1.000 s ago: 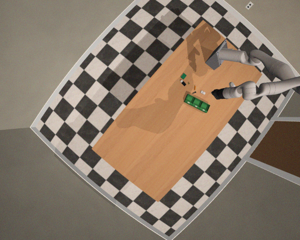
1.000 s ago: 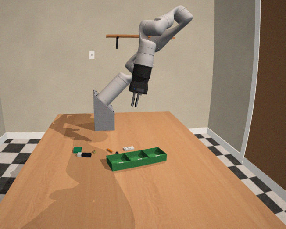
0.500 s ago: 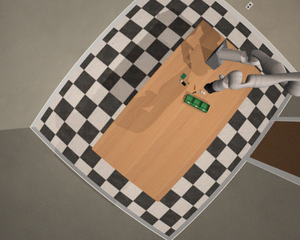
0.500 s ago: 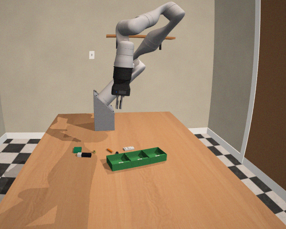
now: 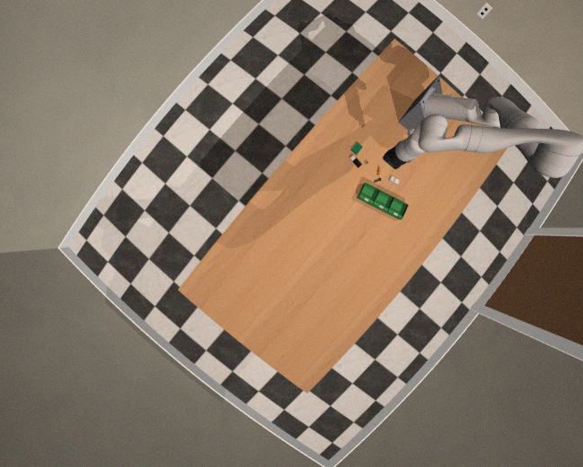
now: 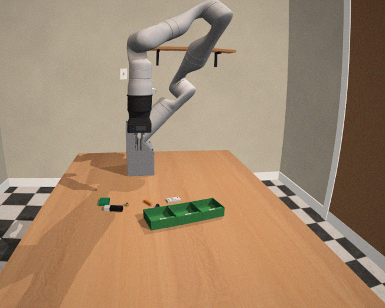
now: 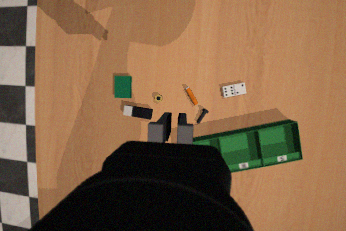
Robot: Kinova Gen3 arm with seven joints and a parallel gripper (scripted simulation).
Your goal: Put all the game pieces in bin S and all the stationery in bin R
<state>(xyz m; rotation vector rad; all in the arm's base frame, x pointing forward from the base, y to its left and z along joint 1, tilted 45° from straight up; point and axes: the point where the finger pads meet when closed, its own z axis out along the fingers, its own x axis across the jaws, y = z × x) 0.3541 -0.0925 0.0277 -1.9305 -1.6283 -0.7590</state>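
Right now my hand is 210 mm above the green three-compartment tray, 120 mm to the right of it and 110 mm short of it. From my hand the other things lie so: dark piece (220 mm below, 50 mm to the left, 20 mm ahead); orange stick (220 mm below, 30 mm to the left, 20 mm behind); olive ring (220 mm below, 50 mm to the right, 20 mm behind).
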